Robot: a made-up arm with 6 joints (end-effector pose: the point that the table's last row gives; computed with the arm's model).
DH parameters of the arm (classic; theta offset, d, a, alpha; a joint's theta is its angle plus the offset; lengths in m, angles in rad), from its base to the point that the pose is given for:
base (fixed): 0 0.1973 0 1.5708
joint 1: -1.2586 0 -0.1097 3.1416
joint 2: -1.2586 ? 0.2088 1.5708
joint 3: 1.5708 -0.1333 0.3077 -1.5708
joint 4: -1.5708 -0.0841 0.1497 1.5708
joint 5: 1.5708 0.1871 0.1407 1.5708
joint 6: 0.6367 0 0.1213 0
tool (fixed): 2.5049 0.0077 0 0
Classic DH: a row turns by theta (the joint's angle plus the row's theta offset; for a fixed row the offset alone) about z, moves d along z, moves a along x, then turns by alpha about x.
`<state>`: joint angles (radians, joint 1 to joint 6).
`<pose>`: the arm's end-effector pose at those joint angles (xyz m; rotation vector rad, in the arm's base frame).
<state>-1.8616 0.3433 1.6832 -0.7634 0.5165 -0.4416</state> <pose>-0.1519 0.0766 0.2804 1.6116 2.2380 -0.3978</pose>
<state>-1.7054 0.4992 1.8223 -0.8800 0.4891 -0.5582</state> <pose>-0.1603 0.0518 0.2965 1.6464 2.4646 -0.3649</pose>
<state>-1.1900 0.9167 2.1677 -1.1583 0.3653 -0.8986</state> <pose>-0.2044 0.0001 0.2706 -1.2954 -2.6240 -0.1536</pose>
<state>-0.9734 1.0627 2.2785 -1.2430 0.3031 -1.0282</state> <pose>-0.2245 -0.0050 0.2382 -1.1025 -2.6327 -0.4242</pose>
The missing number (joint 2, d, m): 0.2365
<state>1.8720 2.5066 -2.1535 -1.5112 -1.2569 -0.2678</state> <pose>-0.1956 0.2800 -0.2105 1.1763 -0.0120 -1.3772</pose>
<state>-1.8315 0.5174 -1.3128 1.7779 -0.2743 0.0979</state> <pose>-0.3448 0.5153 -0.3781 1.5925 -1.6475 -0.8239</pose>
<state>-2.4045 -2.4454 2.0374 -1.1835 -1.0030 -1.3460</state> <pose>0.3745 0.2314 0.0528 -1.0772 0.9846 1.1336</pose>
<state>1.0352 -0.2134 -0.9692 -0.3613 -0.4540 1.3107</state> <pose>-0.0013 0.2112 0.3697 0.2298 -1.3300 0.7174</pose>
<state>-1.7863 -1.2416 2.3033 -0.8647 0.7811 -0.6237</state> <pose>0.0639 0.0179 -0.1106 1.2029 1.2209 0.9329</pose>
